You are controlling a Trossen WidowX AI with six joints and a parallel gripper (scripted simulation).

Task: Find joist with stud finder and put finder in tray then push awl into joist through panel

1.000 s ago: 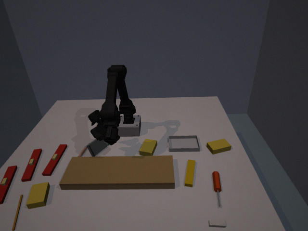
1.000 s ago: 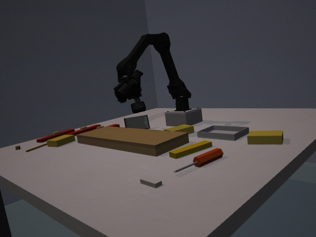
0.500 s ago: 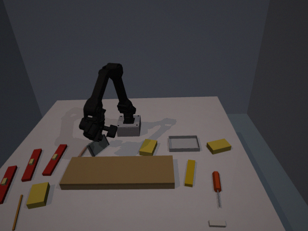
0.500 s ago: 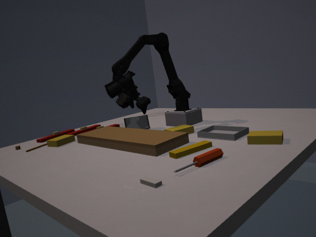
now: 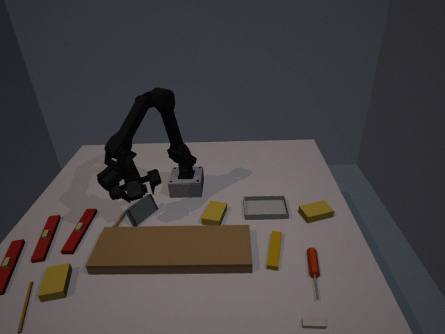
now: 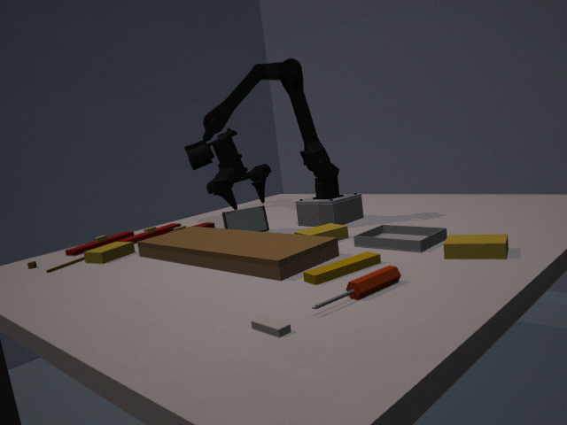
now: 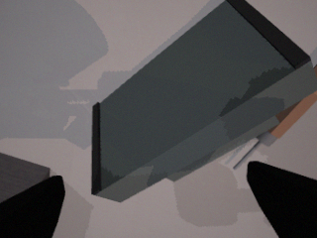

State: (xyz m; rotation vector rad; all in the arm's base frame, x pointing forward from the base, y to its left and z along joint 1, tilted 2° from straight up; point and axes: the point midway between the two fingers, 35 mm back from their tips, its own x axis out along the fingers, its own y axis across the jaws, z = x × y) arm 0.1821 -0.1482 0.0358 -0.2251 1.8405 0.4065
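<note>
My gripper tip is 5 cm above the stud finder and 2 cm to the left of it. Round my gripper tip: thin stick (43 cm ahead, 24 cm to the right, 7 cm below); then awl (8 cm to the right, 7 cm below, 2 cm ahead); then grey tray (48 cm to the left, 6 cm below, 3 cm behind).
</note>
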